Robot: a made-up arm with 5 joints.
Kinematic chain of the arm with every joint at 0, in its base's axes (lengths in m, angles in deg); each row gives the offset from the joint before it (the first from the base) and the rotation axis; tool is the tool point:
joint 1: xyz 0 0 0.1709 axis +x
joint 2: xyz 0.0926 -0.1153 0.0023 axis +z
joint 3: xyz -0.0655 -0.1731 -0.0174 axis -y
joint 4: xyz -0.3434 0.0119 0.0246 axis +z
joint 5: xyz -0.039 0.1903 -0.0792 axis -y
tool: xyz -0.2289 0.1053 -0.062
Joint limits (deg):
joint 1: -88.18..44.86
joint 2: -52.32..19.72
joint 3: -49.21..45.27
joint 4: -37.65..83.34
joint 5: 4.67..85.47
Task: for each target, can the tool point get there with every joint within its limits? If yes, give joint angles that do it. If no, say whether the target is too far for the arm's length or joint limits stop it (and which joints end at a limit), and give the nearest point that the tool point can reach.
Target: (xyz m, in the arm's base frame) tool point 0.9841 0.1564 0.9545
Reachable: no: too far | nearest point 0.0265 0.1241 0.5442 | short by 1.042 m
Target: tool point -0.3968 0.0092 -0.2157
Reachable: yes | joints -22.12 -17.50 7.82 8.89 50.57
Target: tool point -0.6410 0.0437 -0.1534
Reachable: yes | joints 26.58 -3.73 11.14 31.18 11.25
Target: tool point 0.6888 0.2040 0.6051
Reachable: no: joint limits stop it (at a limit: joint 2, joint 3, joint 4, joint 5) | nearest point 0.0265 0.1673 0.5270 | short by 0.668 m
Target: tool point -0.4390 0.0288 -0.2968
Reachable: yes | joints 4.99 -1.65 26.41 10.48 21.90
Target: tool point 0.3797 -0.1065 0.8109
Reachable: no: joint limits stop it (at a limit: joint 1, joint 2, joint 3, joint 5) | nearest point -0.0073 0.1089 0.5986 | short by 0.491 m
